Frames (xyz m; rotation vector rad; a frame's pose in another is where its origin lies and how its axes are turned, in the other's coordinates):
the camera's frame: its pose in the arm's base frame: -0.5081 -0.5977 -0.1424 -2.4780 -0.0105 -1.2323
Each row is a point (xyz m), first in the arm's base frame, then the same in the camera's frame.
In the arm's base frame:
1: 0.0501 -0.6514 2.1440
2: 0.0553 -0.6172 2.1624
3: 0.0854 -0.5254 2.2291
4: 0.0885 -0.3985 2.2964
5: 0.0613 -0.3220 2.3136
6: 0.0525 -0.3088 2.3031
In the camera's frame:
1: 2.1161 -0.5961 -0.8418
2: 2.1282 -0.6331 -0.8366
3: 2.1839 -0.7350 -0.8197
4: 2.2179 -0.8744 -0.8122
5: 2.2024 -0.9558 -0.8173
6: 2.1868 -0.9662 -0.8139

